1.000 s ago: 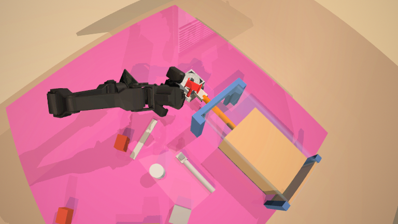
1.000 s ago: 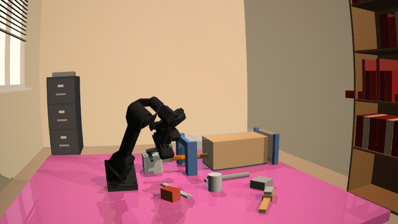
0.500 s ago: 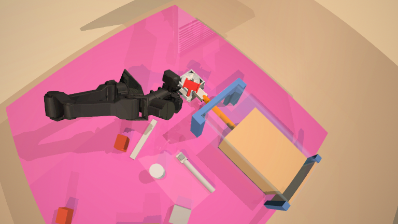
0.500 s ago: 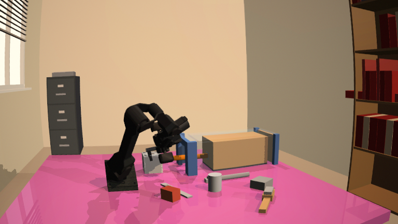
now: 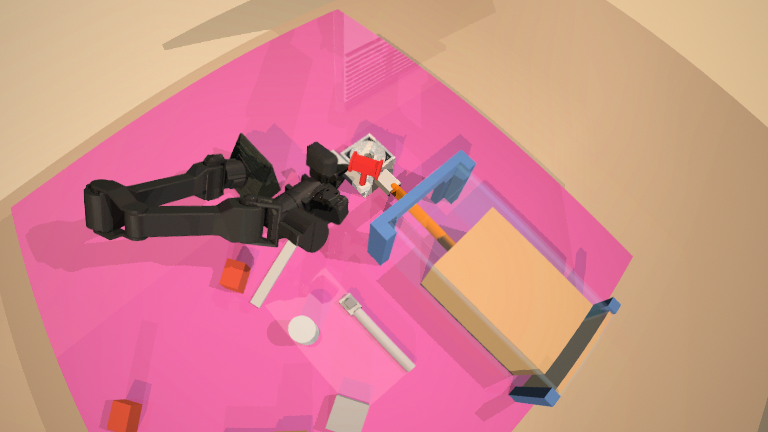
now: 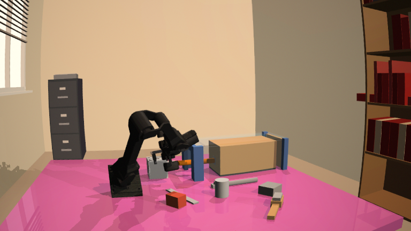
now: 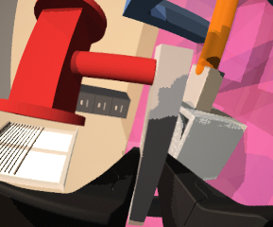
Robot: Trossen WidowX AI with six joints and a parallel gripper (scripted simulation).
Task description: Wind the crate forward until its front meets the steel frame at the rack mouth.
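My gripper tip is now 50 mm below the red knob and 50 mm short of it. Round my gripper tip: blue steel frame: 130 mm ahead, 80 mm to the left, 30 mm below; then winch: 110 mm below, 70 mm to the left, 40 mm behind; then winch handle: 10 mm to the right, 10 mm ahead, 10 mm above.
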